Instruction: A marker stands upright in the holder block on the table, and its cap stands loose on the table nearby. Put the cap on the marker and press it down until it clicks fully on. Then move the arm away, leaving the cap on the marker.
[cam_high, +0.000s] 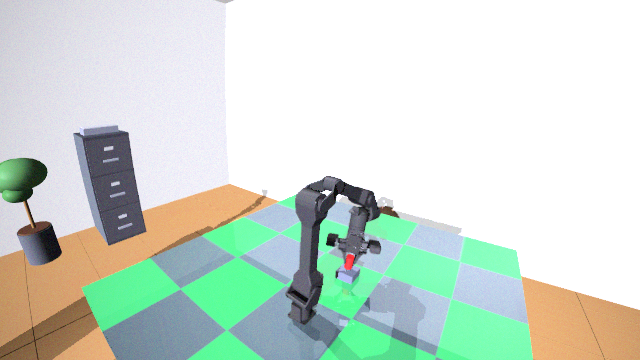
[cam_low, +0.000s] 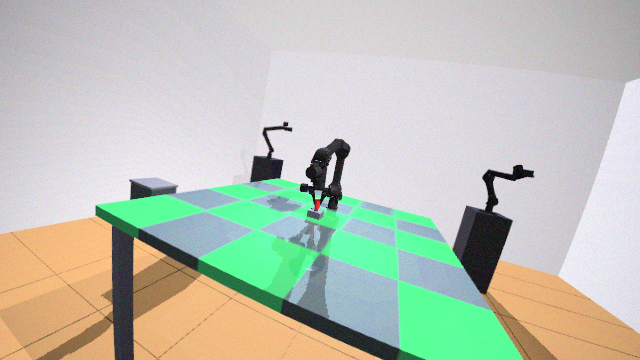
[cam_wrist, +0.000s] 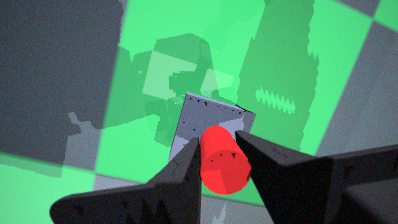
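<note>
Now: the red cap 10 mm ahead of my gripper tip and 10 mm above it. The rest, counted from my gripper tip: grey holder block (10 mm ahead, 50 mm below); grey marker (10 mm ahead).
</note>
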